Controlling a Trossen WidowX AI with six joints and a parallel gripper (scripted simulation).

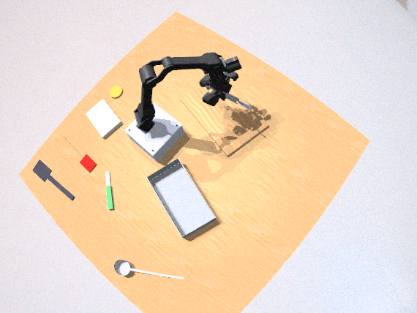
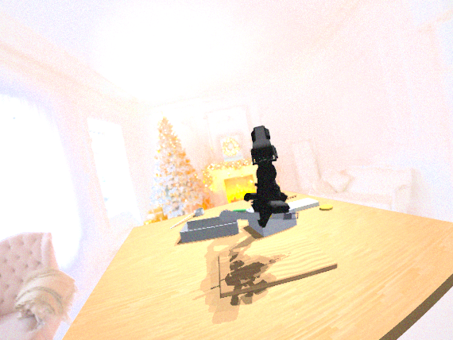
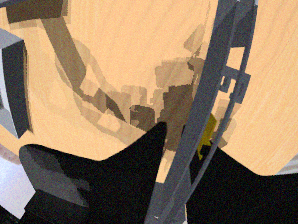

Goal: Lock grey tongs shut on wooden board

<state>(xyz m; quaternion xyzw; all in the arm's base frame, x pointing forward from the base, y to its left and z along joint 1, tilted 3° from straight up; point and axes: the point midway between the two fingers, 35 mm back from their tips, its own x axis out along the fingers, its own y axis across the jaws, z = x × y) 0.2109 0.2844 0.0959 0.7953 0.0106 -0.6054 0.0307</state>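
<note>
My gripper tip is 3 cm below the yellow slider, 3 cm past it and 1 cm to the right of it. From my gripper tip the other things lie so: wooden board (13 cm below, 1 cm behind); yellow disc (53 cm behind, 23 cm to the right, 13 cm below); roasting tin (43 cm to the right, 11 cm below, 10 cm ahead).
</note>
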